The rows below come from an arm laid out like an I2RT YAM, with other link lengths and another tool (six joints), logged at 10 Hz.
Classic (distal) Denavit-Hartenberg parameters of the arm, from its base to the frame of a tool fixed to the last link. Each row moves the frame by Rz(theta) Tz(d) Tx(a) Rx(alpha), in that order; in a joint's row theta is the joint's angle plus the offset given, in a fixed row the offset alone. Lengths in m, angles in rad.
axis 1: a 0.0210, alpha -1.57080, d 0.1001, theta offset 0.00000
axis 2: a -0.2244, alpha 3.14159, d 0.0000, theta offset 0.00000
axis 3: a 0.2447, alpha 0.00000, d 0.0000, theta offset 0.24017
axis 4: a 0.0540, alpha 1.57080, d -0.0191, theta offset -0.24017
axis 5: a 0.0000, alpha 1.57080, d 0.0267, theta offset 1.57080
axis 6: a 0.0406, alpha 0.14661, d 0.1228, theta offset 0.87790
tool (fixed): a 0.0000, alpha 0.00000, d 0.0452, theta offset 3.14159
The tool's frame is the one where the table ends.
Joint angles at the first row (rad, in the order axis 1, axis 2, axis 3, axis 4, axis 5, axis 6):
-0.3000 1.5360 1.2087 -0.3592 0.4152 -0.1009
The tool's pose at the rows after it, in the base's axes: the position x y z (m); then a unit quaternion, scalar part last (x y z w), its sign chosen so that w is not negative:
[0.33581 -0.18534 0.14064 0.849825 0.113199 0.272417 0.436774]
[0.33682 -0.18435 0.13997 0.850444 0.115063 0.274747 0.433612]
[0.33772 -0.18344 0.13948 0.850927 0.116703 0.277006 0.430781]
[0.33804 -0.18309 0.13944 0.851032 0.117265 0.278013 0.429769]
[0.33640 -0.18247 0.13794 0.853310 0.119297 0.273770 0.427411]
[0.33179 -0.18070 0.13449 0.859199 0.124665 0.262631 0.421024]
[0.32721 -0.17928 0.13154 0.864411 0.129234 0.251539 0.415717]
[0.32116 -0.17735 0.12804 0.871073 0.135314 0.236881 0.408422]
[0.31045 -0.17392 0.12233 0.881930 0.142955 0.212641 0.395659]
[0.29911 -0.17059 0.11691 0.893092 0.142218 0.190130 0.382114]
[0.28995 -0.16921 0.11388 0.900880 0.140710 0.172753 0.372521]
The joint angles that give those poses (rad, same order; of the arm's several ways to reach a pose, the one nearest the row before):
-0.3000 1.5360 1.2087 -0.3592 0.4053 -0.1009
-0.3000 1.5364 1.2087 -0.3592 0.3966 -0.1009
-0.3000 1.5364 1.2087 -0.3591 0.3885 -0.1009
-0.3000 1.5360 1.2087 -0.3592 0.3855 -0.1009
-0.3000 1.5364 1.2087 -0.3702 0.3847 -0.1009
-0.3000 1.5360 1.2091 -0.4011 0.3824 -0.1009
-0.3000 1.5360 1.2098 -0.4301 0.3824 -0.1009
-0.3000 1.5364 1.2121 -0.4694 0.3821 -0.1009
-0.3000 1.5364 1.2141 -0.5339 0.3821 -0.0959
-0.3016 1.5364 1.2152 -0.5961 0.3828 -0.0757
-0.3069 1.5356 1.2171 -0.6430 0.3824 -0.0631

